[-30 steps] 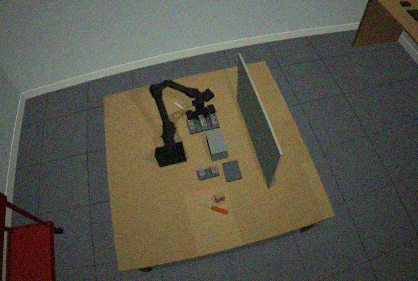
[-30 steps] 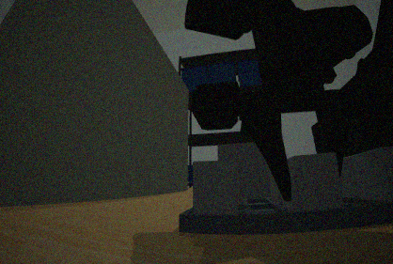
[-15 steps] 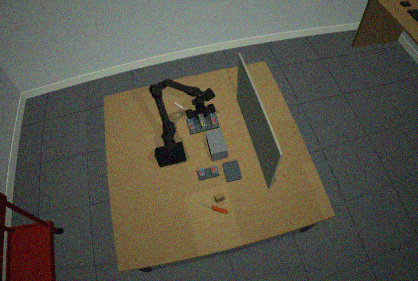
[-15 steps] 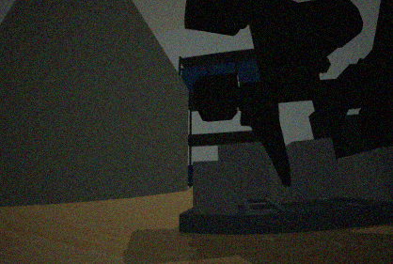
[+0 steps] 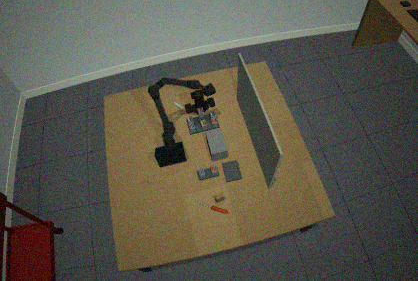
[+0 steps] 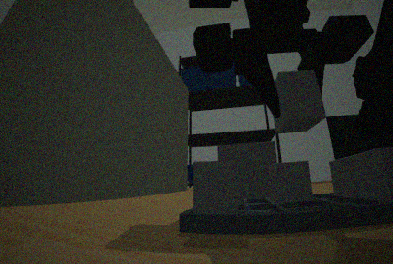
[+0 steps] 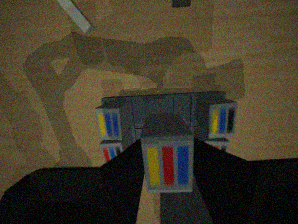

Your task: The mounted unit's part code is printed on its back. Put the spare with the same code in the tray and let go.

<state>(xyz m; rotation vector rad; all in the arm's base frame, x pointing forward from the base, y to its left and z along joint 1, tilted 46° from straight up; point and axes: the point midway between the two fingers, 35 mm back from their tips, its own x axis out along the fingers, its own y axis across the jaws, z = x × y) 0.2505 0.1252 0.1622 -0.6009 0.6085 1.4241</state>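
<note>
The dark tray is 420 mm to the right of my gripper tip, 90 mm below it and 70 mm ahead of it. The rest, counted from my gripper tip: grey mounted unit (230 mm to the right, 40 mm below, 30 mm ahead); dark rack (90 mm below, 30 mm to the right); white strip (180 mm to the left, 120 mm behind, 90 mm below).
</note>
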